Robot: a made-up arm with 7 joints.
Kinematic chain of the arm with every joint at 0, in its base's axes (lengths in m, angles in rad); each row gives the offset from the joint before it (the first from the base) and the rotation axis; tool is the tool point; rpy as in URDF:
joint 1: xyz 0 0 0.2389 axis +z
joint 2: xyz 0 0 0 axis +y
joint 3: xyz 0 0 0.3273 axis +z
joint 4: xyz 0.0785 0 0 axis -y
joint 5: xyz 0.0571 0 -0.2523 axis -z
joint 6: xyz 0 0 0 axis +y
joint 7: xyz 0.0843 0 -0.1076 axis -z
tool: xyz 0 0 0 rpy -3.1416 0 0
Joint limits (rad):
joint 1: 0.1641..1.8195
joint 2: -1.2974..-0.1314
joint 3: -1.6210..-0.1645
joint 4: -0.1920..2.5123
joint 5: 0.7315..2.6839
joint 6: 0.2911..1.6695
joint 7: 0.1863..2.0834
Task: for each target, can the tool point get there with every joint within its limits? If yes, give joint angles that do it. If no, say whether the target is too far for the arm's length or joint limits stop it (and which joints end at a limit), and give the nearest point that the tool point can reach.
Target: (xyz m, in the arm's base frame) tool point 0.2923 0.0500 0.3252
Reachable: yes | joints 1.1747 -0.2447 -1.2941 0.4183 1.7718 1.5081 0.8867
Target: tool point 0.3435 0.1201 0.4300
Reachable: yes | joints 0.6783 -0.2525 -0.2997 0.8067 1.5882 0.6315 1.7276
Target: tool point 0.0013 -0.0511 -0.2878
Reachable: no: joint limits stop it (at a limit: joint 1, joint 3, joint 6) | nearest point 0.0105 -0.0697 0.1606 | short by 0.449 m
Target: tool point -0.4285 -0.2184 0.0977
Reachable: no: joint limits stop it (at a limit: joint 1, joint 2, joint 3, joint 6) | nearest point -0.5217 -0.4440 0.3340 | short by 0.340 m
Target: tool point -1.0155 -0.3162 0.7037
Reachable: no: too far | nearest point -0.6001 -0.2353 0.5712 | short by 0.443 m
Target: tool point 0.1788 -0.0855 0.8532
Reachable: yes | joints 1.5892 -0.8597 -0.3840 1.8050 1.9731 0.5719 0.6899
